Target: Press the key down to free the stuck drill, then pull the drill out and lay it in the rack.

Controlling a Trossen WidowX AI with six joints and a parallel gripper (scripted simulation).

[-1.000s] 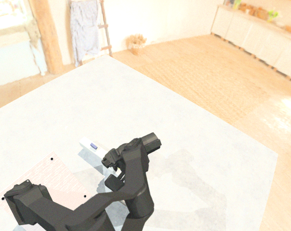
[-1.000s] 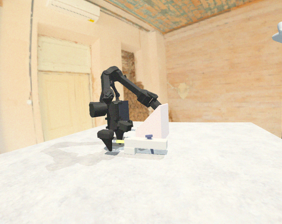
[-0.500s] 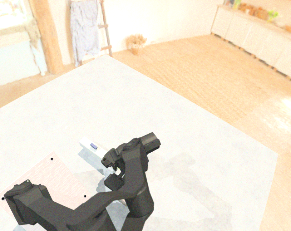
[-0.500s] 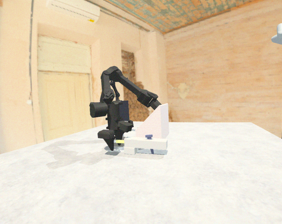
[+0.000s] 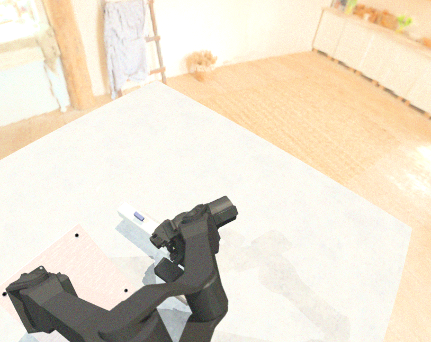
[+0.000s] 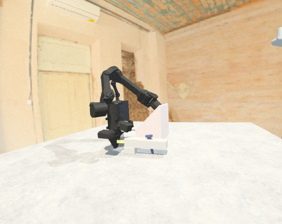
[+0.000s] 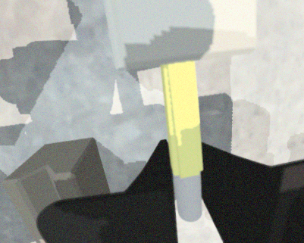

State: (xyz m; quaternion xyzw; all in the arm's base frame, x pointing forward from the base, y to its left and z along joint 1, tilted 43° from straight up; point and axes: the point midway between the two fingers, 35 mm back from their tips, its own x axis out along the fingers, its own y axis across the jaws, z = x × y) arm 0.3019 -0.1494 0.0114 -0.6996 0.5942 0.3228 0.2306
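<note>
My gripper tip is 1 cm past the drill, 4 cm to the right of it and 3 cm below it. From my gripper tip the other things lie so: white block (3 cm behind, 14 cm to the left, 2 cm above); then grey rack (7 cm behind, 4 cm to the right); then blue key (3 cm behind, 16 cm to the left, 4 cm above).
</note>
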